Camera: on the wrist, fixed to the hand. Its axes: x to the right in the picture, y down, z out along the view.
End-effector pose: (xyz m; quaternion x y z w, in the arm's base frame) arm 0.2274 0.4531 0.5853 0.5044 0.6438 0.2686 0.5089
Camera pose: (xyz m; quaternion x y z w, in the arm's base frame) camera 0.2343 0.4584 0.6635 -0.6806 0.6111 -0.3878 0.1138
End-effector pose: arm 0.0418 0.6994 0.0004 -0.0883 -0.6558 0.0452 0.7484
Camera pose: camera 0.0625 0.7635 -0.0402 0.6360 0.0802 -0.7422 0.1953
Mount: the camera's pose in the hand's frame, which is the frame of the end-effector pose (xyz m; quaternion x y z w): -0.0250 0.0716 -0.0209 0.0101 0.2249 -0.9743 0.0039
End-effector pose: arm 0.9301 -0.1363 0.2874 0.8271 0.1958 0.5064 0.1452
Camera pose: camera 0.9138 -0.2103 0.3086 -0.3000 0.8444 0.0445 0.4416
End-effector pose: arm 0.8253 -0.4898 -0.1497 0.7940 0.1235 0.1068 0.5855
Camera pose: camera 0.8002 -0.4993 -0.0758 -0.1353 0.9069 -0.3927 0.0705
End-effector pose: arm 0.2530 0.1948 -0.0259 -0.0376 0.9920 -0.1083 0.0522
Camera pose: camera 0.2709 0.2711 -0.0189 0.9418 0.0221 0.0698 0.3281
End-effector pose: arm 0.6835 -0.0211 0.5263 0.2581 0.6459 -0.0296 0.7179
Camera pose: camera 0.6873 0.0421 0.5730 0.6144 -0.4151 0.6480 0.1739
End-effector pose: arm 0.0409 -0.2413 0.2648 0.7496 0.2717 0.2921 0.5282
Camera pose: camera 0.0158 -0.2670 0.3348 -0.3222 0.8531 -0.3476 0.2180
